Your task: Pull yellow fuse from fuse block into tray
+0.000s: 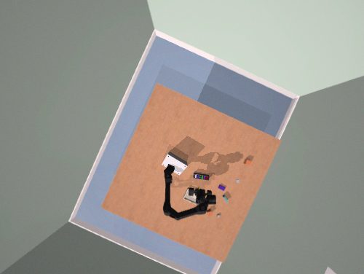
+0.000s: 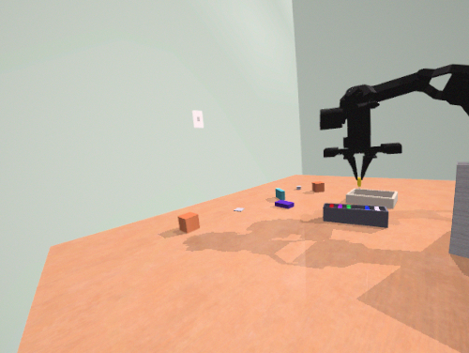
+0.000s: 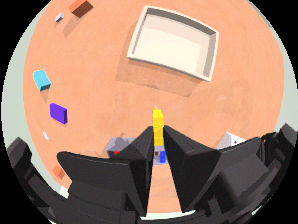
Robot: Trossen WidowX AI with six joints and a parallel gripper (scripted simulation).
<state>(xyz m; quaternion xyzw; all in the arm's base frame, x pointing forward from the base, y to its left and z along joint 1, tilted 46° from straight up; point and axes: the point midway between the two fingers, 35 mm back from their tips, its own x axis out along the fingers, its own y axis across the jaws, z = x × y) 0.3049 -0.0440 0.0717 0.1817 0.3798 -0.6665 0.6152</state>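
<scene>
My gripper tip is now 110 mm to the left of the pale tray, 90 mm above it and 20 mm past it. Round my gripper tip: yellow fuse: 10 mm below; teal block: 290 mm ahead, 80 mm below, 20 mm to the right; purple block: 220 mm ahead, 90 mm below, 60 mm to the left.
</scene>
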